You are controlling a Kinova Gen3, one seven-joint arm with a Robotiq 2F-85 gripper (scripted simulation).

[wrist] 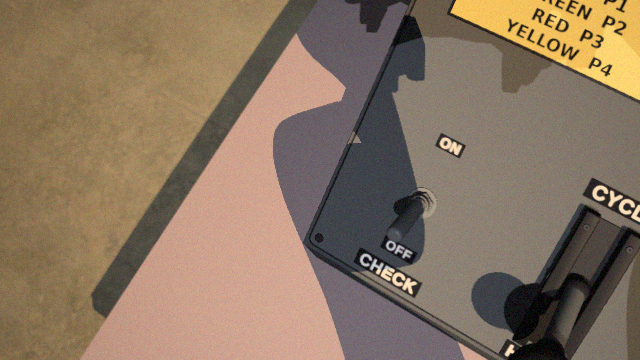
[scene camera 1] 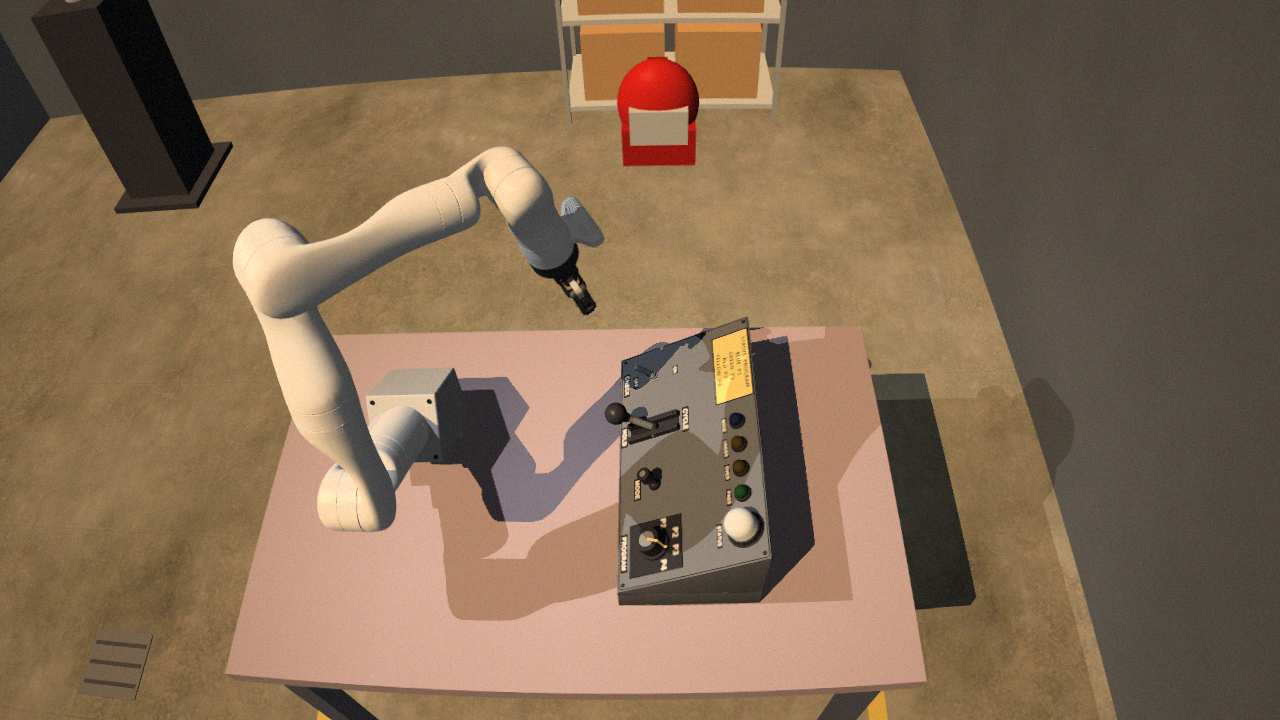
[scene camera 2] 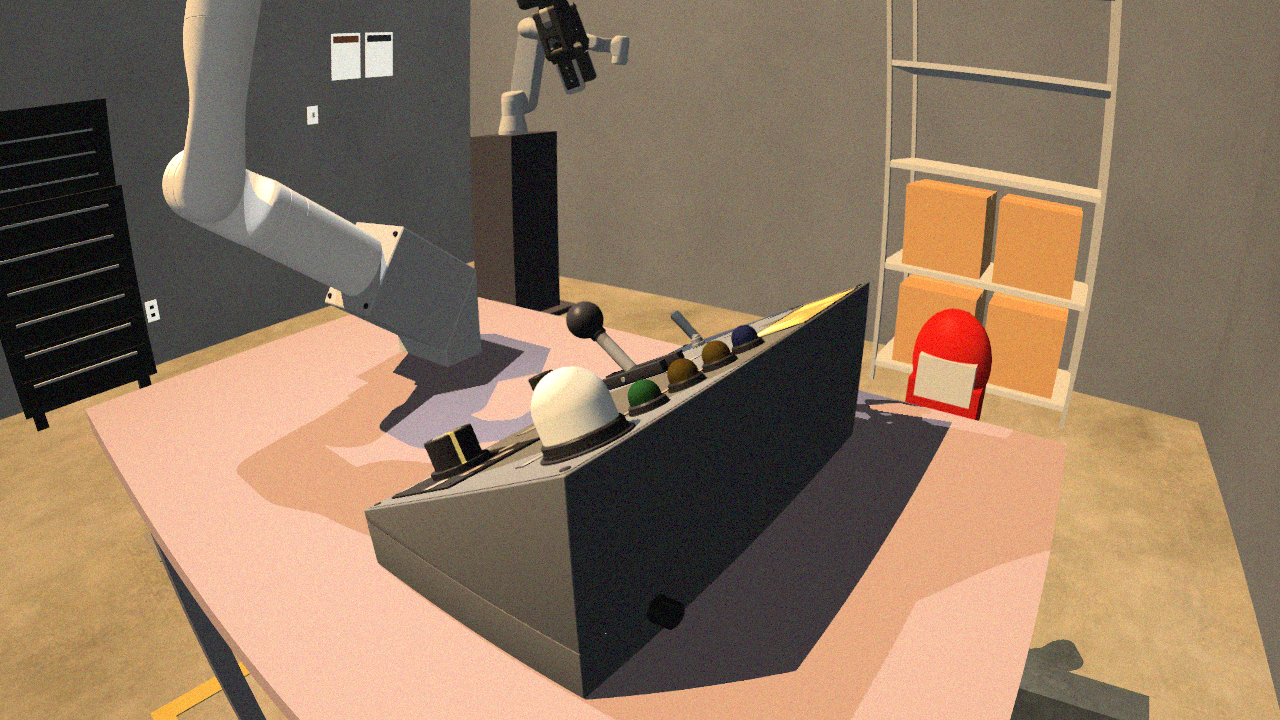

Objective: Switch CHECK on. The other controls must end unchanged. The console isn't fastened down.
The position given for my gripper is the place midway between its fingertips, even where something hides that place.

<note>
In view: my gripper [scene camera 2: 583, 86] and a grey console [scene camera 2: 653, 481].
The grey console shows as well in the wrist view [wrist: 511, 127] and in scene camera 1 [scene camera 1: 702, 393]. My gripper is seen too in scene camera 1 [scene camera 1: 574, 290].
</note>
